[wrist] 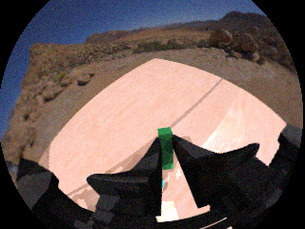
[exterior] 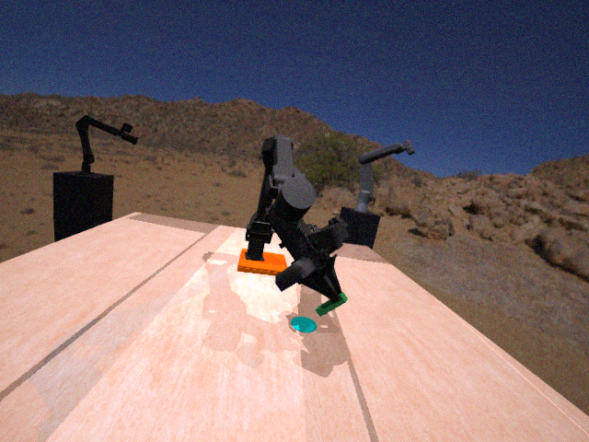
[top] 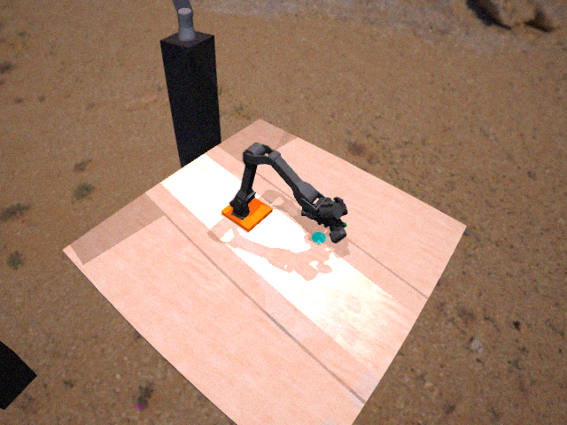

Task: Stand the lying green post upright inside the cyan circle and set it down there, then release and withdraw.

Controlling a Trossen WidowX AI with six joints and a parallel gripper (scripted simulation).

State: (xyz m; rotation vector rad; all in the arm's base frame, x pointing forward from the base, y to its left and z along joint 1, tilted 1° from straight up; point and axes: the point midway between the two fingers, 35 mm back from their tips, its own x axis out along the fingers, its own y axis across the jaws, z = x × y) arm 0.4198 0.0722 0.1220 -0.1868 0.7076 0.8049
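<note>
Now: the cyan circle 120 mm below my gripper tip, 90 mm behind it and 20 mm to the right of it. Round my gripper tip: green post: 20 mm below, 10 mm to the right, 10 mm behind.
</note>
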